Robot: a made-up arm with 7 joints.
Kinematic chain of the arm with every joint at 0, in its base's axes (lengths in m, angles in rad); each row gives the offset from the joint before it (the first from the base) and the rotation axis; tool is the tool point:
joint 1: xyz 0 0 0 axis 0 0.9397 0.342
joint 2: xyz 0 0 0 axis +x
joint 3: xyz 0 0 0 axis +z
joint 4: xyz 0.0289 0 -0.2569 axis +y
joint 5: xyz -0.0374 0 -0.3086 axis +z
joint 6: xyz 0 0 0 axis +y
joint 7: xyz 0 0 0 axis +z
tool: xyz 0 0 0
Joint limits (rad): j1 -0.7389..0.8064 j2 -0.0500..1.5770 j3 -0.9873..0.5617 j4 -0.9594..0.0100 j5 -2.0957..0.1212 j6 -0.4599..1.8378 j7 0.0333..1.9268
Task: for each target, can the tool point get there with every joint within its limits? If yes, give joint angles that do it. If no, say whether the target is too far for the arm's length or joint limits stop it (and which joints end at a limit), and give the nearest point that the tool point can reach.
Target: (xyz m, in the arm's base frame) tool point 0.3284 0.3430 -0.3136
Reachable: yes | joints -0.5189 0.7846 -0.2964 -0.3007 -0.7305 0.0072 1.2350
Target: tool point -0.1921 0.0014 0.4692
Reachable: no: joint limits stop it (at a limit: joint 1, joint 2, joint 3, joint 4) | nearest point 0.1801 0.4108 0.2871 | short by 0.582 m
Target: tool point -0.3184 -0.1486 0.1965
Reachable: no: joint limits stop it (at a limit: joint 1, joint 2, joint 4) | nearest point -0.3835 -0.0871 -0.4060 | short by 0.609 m
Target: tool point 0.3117 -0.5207 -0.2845
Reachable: no: too far | nearest point 0.3375 -0.3037 -0.2783 | short by 0.219 m
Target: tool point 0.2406 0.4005 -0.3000
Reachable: yes | joints -0.1285 1.0120 -0.3083 -0.6810 -0.9693 0.7972 0.8077
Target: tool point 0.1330 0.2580 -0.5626
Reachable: no: too far | nearest point 0.1196 0.2320 -0.5060 | short by 0.064 m
